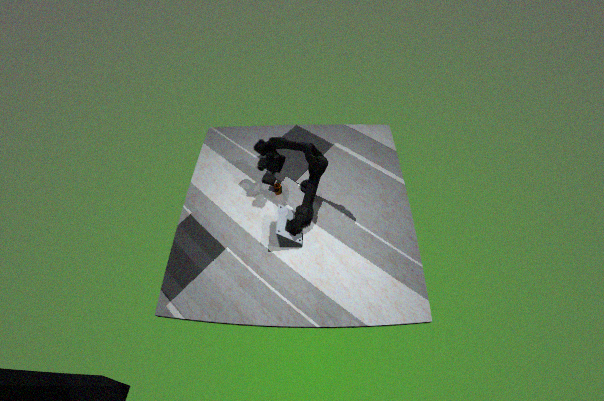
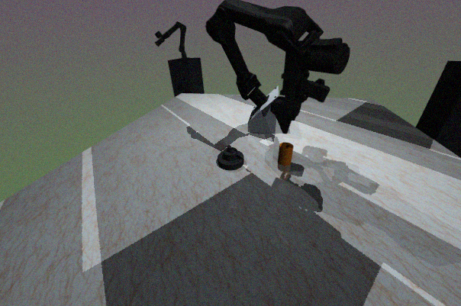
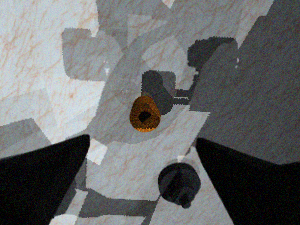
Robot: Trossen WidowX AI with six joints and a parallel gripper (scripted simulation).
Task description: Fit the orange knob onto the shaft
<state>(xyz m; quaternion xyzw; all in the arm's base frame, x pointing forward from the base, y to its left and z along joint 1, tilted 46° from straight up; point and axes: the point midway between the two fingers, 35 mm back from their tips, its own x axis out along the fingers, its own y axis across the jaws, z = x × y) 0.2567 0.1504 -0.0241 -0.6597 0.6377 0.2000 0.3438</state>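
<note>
My gripper tip is now 90 mm above the orange knob. Round my gripper tip: dark round pedestal 50 mm ahead, 160 mm to the right, 90 mm below.
</note>
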